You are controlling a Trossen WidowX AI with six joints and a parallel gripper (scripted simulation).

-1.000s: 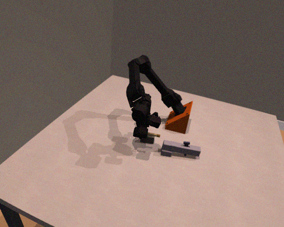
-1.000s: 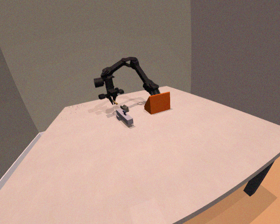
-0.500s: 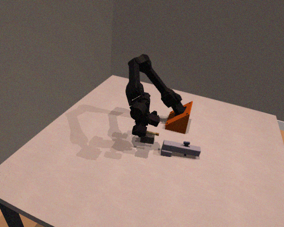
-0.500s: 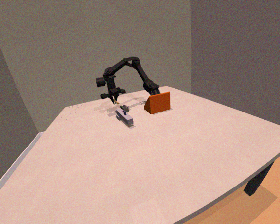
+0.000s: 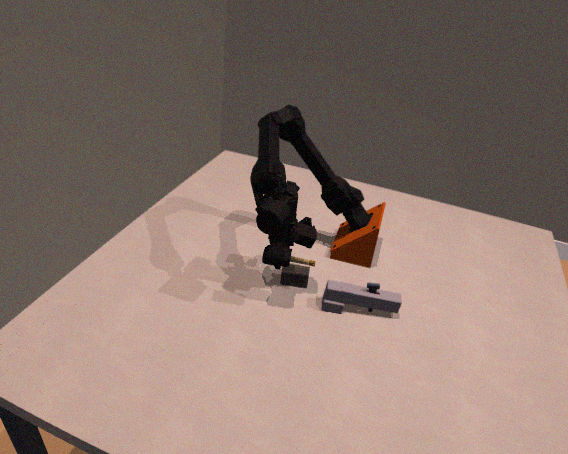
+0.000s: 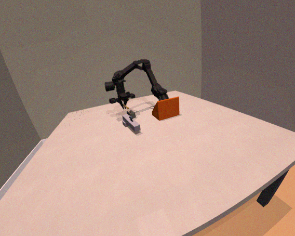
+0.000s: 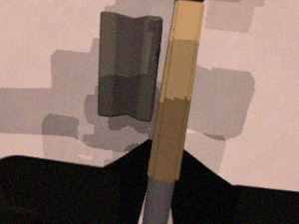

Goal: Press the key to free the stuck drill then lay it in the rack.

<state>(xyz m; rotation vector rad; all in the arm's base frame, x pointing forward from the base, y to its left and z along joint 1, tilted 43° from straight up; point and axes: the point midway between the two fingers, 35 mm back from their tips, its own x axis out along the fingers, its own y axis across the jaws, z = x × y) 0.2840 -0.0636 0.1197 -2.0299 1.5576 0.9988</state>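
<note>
Right now my gripper tip is 4 cm past the rack, 3 cm to the right of it and 4 cm above it. Also, from my gripper tip: t-shaped key (3 cm behind, 24 cm to the left, 1 cm below); drill (1 cm behind, 4 cm to the left, 3 cm above); grey block (2 cm behind, 21 cm to the left, 2 cm below).
</note>
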